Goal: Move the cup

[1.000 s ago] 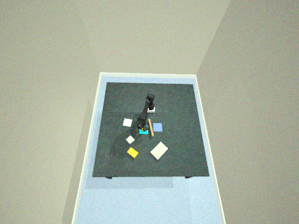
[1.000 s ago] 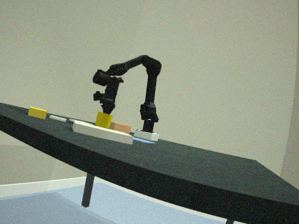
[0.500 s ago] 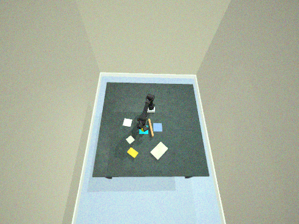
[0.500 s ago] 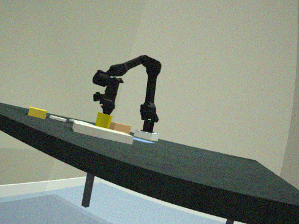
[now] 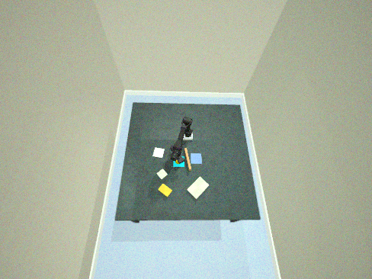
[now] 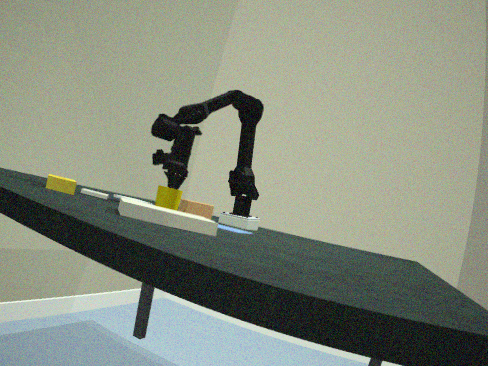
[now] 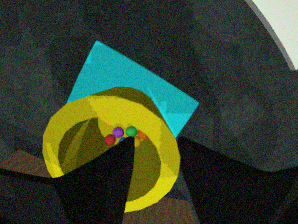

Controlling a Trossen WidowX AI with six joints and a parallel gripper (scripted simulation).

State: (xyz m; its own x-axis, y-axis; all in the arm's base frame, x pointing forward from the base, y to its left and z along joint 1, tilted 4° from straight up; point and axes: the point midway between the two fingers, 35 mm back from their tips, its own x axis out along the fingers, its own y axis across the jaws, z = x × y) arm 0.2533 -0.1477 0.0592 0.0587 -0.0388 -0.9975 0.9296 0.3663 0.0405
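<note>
My gripper tip is 20 mm short of the yellow cup, 10 mm to the right of it and 10 mm above it. Round my gripper tip: cyan pad (30 mm ahead, 10 mm to the left, 50 mm below); then wooden bar (20 mm ahead, 100 mm to the left, 30 mm below); then blue marble (20 mm ahead, 20 mm to the left, 30 mm below).
</note>
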